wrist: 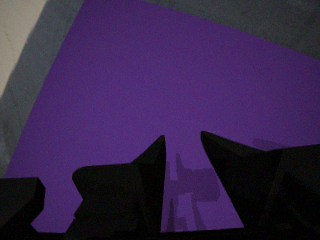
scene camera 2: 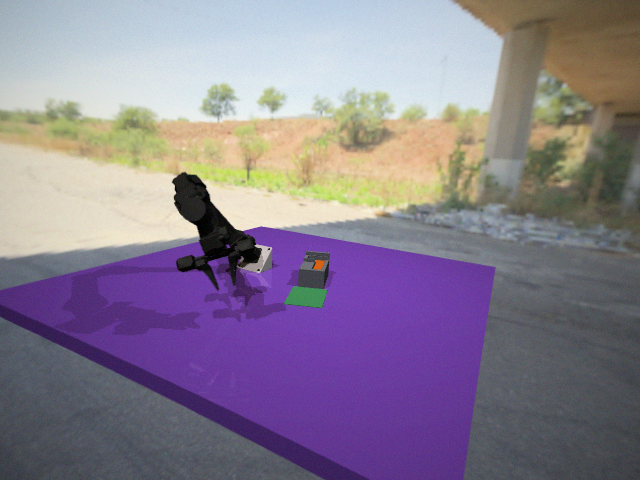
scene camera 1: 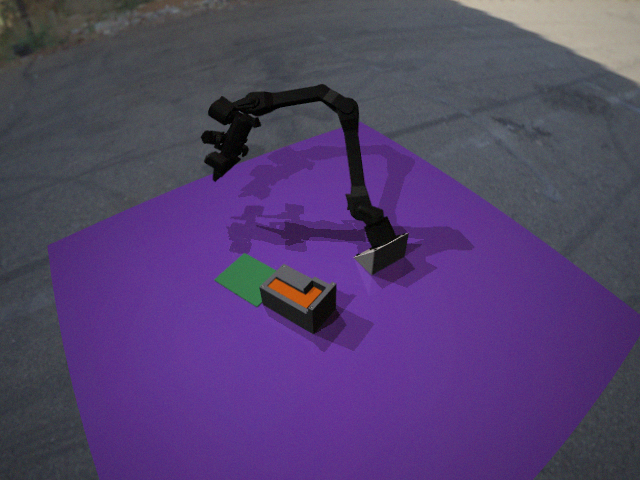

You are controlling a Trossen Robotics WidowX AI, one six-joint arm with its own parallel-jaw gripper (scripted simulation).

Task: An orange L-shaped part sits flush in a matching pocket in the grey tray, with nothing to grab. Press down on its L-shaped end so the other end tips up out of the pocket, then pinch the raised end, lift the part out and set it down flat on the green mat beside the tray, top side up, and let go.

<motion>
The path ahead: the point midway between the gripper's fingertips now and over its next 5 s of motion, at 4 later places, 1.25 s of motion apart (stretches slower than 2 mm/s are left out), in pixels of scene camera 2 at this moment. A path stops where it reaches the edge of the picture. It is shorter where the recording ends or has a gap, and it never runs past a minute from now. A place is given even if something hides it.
The gripper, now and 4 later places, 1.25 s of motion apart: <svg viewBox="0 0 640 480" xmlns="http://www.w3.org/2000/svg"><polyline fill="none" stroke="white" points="226,288 321,239 319,260 318,257 319,257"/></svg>
</motion>
